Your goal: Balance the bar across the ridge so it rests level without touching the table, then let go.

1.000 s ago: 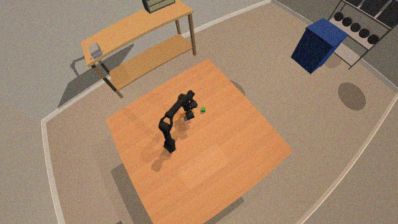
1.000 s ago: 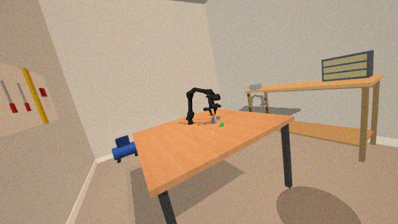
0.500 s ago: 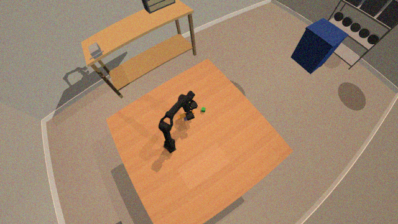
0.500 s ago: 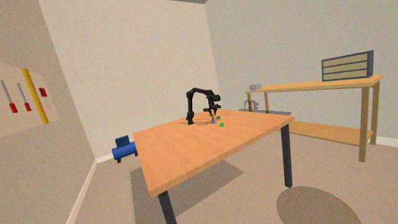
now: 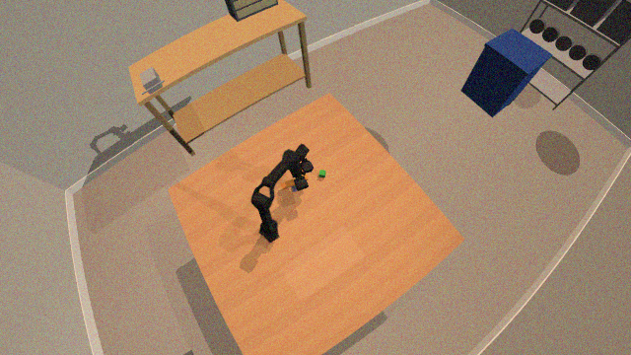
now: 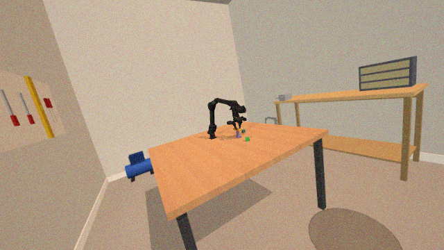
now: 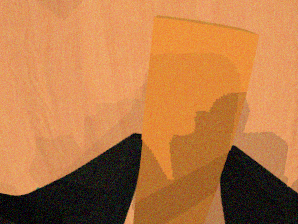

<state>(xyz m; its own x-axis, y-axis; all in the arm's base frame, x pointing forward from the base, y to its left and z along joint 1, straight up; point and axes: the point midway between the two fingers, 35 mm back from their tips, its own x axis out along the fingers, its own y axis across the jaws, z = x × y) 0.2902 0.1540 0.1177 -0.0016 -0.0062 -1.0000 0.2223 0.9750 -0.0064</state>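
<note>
The orange bar is 3 cm behind my gripper tip and 1 cm to the left of it. From my gripper tip the other things lie so: green cube (14 cm ahead, 2 cm to the right, 7 cm below).
</note>
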